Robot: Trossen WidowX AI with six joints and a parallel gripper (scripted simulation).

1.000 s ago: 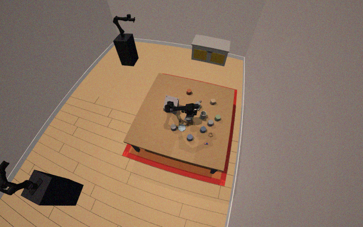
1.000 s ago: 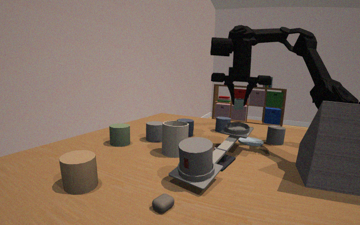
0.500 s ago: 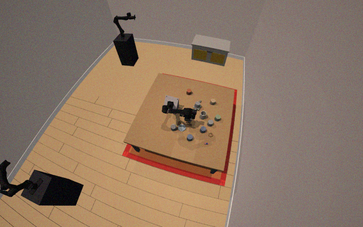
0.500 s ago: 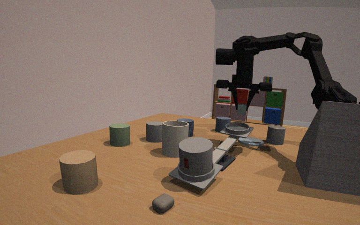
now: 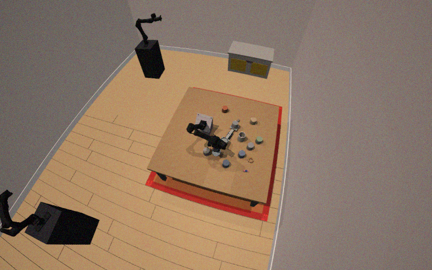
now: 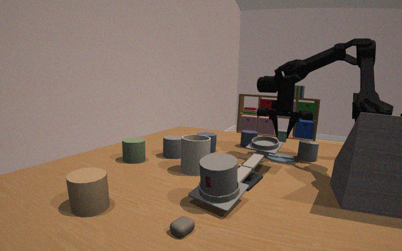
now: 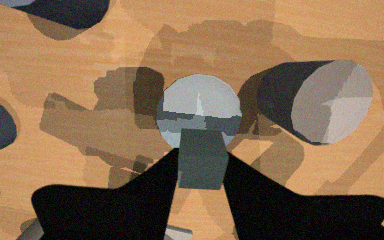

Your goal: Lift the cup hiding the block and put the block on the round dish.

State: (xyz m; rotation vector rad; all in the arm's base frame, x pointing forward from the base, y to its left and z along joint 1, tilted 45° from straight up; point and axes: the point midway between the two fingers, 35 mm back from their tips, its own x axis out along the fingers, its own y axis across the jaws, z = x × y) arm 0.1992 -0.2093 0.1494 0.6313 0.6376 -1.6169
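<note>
My gripper tip is now 7 cm above the pale blue round dish. The rest, counted from my gripper tip: grey pebble 18 cm ahead, 47 cm to the left, 7 cm below; then balance 10 cm ahead, 23 cm to the left, 4 cm below; then pale green block right at my gripper tip.
</note>
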